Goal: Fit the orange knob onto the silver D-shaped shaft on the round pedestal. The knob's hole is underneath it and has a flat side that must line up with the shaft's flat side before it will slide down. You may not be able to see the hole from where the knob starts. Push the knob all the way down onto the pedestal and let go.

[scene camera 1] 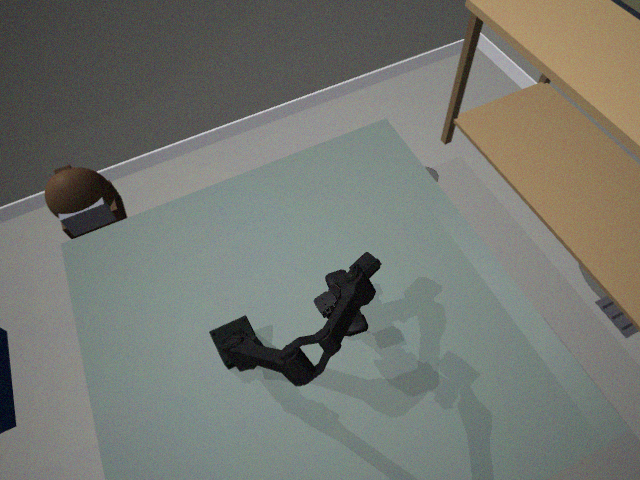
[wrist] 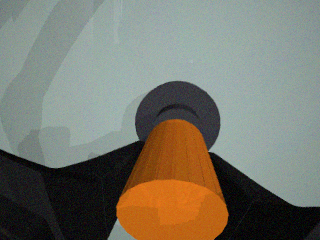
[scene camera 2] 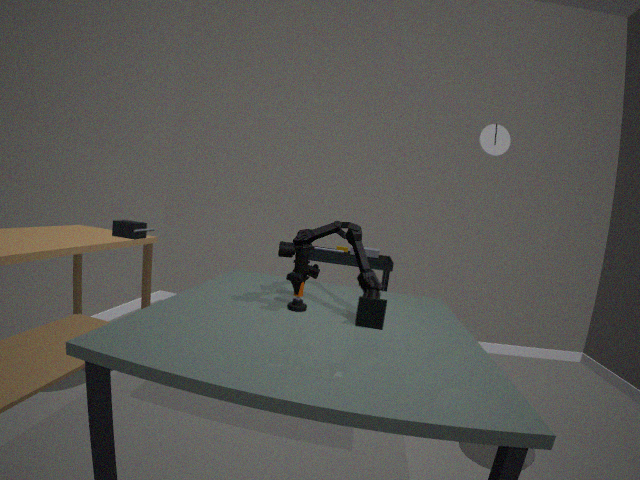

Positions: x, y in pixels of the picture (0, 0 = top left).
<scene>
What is my gripper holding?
An orange knob.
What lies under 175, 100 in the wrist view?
A dark round pedestal.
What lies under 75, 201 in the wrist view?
My gripper.
</scene>
